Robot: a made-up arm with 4 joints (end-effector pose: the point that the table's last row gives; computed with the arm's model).
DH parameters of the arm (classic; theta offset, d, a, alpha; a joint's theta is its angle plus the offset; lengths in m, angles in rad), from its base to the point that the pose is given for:
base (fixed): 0 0.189 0 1.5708
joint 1: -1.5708 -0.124 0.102 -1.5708
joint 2: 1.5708 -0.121 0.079 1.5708
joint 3: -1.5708 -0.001 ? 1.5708
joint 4: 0 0.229 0.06 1.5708
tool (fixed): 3.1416 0.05 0 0
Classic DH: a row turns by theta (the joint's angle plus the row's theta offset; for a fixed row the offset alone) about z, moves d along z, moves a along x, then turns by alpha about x.
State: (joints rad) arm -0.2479 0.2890 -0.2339 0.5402
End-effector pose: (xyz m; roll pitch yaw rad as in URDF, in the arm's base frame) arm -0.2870 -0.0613 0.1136 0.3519 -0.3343 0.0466
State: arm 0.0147 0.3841 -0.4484 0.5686
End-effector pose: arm -0.1971 -0.0775 0.0143 0.4495 -0.7039 0.1806
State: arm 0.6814 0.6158 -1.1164 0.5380
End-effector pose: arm 0.1284 -0.0458 0.0279 -1.0821 -1.1396 2.2163
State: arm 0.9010 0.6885 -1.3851 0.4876
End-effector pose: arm 0.1896 -0.0076 0.1253 -1.3263 -0.7684 2.5965
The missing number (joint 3, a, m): 0.12
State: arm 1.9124 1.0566 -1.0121 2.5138
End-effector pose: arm 0.2290 0.1262 0.2914 -1.5863 0.3056 -1.0977
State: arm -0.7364 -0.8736 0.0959 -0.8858
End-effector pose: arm -0.1574 0.0963 0.4049 -1.8414 0.8586 -1.3174
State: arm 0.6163 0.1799 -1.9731 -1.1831
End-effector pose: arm 0.1118 0.1892 0.2517 -1.2158 0.8915 0.9416
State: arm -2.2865 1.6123 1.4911 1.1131
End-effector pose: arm 0.3528 0.1443 0.3653 -2.1449 -0.2907 -1.9824
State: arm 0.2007 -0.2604 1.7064 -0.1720
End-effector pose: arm -0.2953 0.4091 0.0112 0.2341 -0.0577 -1.7192
